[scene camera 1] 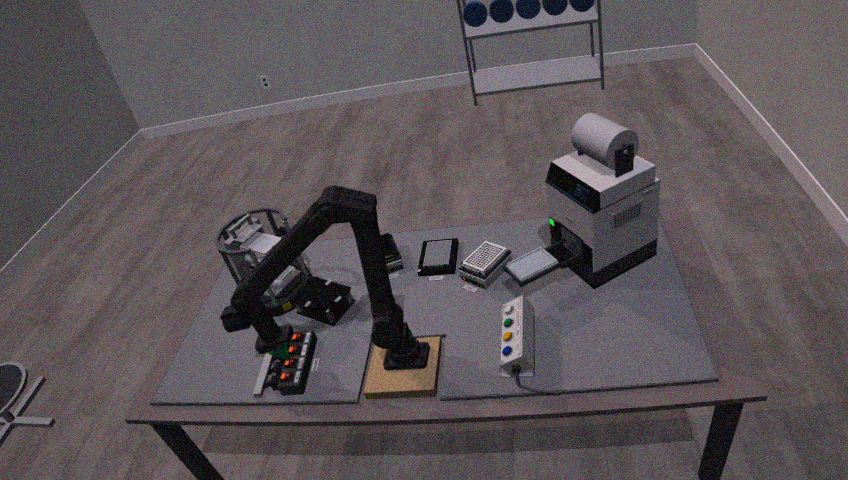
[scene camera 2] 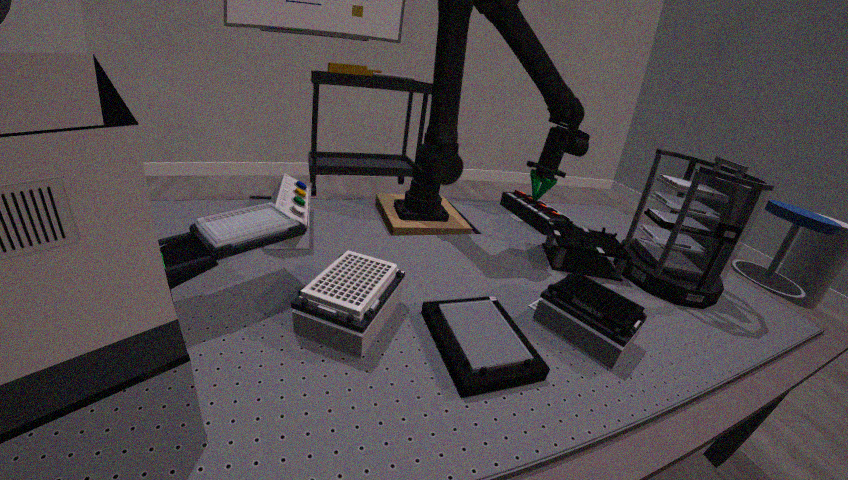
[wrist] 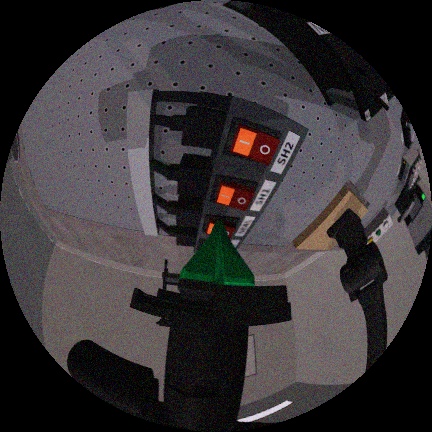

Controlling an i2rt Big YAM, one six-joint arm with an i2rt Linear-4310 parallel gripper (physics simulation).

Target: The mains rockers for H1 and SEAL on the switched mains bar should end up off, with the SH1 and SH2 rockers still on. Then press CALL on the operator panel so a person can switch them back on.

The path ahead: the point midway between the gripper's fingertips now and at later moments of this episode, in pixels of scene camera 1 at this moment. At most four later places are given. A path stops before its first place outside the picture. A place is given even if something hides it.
My gripper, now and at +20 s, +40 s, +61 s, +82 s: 288,359; 285,363; 293,354; 290,371; 468,265
